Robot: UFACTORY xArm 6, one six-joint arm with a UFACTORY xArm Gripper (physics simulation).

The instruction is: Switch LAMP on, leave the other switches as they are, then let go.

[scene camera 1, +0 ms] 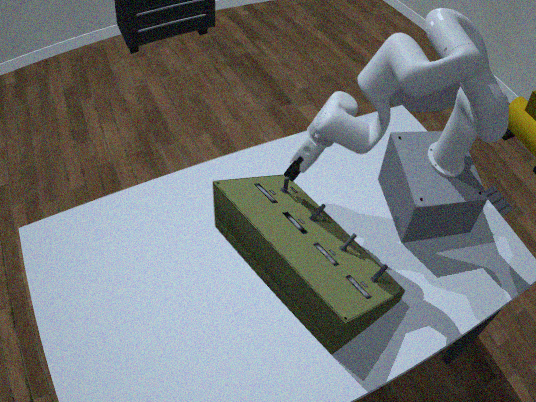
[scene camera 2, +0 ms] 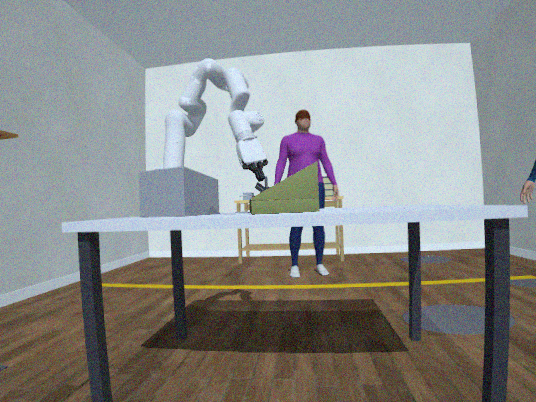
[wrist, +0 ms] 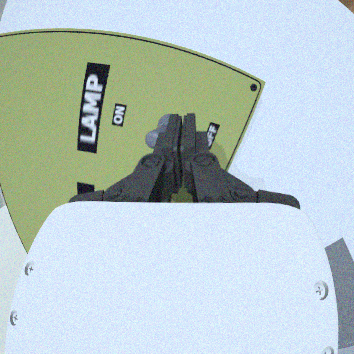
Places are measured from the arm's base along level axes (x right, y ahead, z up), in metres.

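Pixels of known places: gripper, fingertip midpoint: (scene camera 1: 289,177) (scene camera 2: 261,180) (wrist: 184,132); arm's base, link origin: (scene camera 1: 445,159) (scene camera 2: 172,175).
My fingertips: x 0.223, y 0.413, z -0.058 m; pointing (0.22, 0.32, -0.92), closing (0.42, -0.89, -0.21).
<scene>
Ahead of a thing's pixels: the offset from my fingertips to its top centre. "pt": to the spot under its first point.
The olive sloped switch box (scene camera 1: 300,255) (scene camera 2: 290,192) (wrist: 45,90) stands on the table. The LAMP lever {dy +0.016, dx -0.010, dz +0.015 m} (scene camera 1: 285,185) (wrist: 164,123) is at its far end in scene view 1, standing more upright than the other levers. In the wrist view it lies between the ON label {pt dy +0.061, dx -0.014, dz -0.013 m} (wrist: 119,115) and the partly hidden OFF label {pt dy -0.017, dx -0.005, dz -0.053 m} (wrist: 213,133), closer to ON. My gripper (scene camera 1: 288,177) (scene camera 2: 262,179) (wrist: 184,132) is shut and empty. Its fingertips are at the lever on the OFF side, and a finger covers part of it. Contact is not certain.
Three other levers (scene camera 1: 318,212) (scene camera 1: 348,242) (scene camera 1: 380,272) stand in a row along the box, tilted alike towards the robot's side. The grey base block (scene camera 1: 440,215) (scene camera 2: 162,195) carries the arm on the white table (scene camera 1: 125,280) (scene camera 2: 400,214). A person (scene camera 2: 303,150) stands behind the table in scene view 2.
</scene>
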